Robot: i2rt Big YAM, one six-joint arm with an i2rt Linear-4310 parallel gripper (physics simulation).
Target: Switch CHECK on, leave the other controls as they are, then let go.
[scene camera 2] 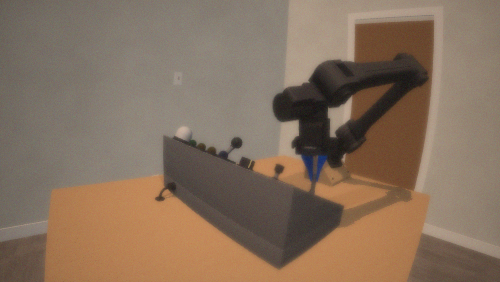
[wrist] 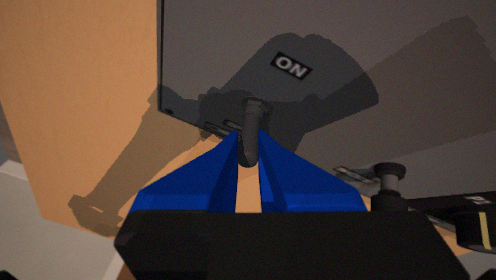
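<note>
The dark grey console stands on the table. The CHECK switch, a dark round-ended lever, rises from its panel near one end. In the wrist view the lever leans toward the bottom of the view, away from the ON label; two more labels by its base are seen too flat to read. My gripper is shut on the lever, its blue fingertips on either side of it. The lever's tip shows between the fingers.
Beside the lever stand a black-capped control and a knob with a yellow stripe. Farther along are a ball-topped lever, a blue button and a white dome. A cable lies behind the console.
</note>
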